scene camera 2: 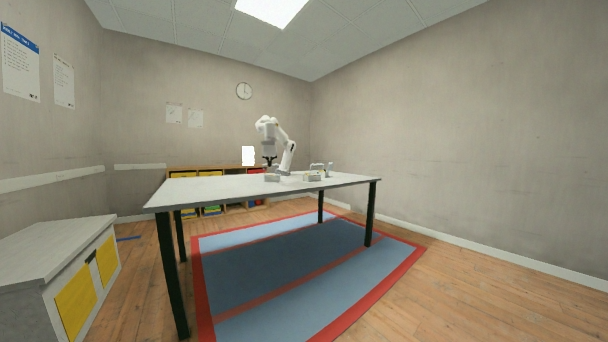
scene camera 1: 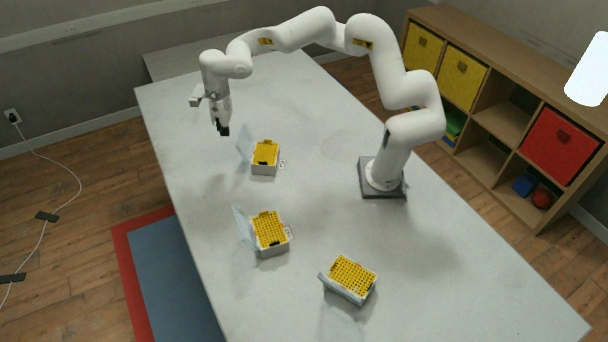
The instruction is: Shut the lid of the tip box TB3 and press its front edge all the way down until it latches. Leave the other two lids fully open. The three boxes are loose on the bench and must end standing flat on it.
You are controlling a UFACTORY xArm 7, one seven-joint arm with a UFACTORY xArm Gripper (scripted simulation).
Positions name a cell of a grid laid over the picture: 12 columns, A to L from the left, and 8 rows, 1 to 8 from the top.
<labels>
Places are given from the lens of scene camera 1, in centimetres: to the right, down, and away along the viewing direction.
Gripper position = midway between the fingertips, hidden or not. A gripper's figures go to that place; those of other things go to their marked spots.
gripper (scene camera 1: E4): -27, -12, 119
tip box (scene camera 1: F4): -12, 0, 121
</labels>
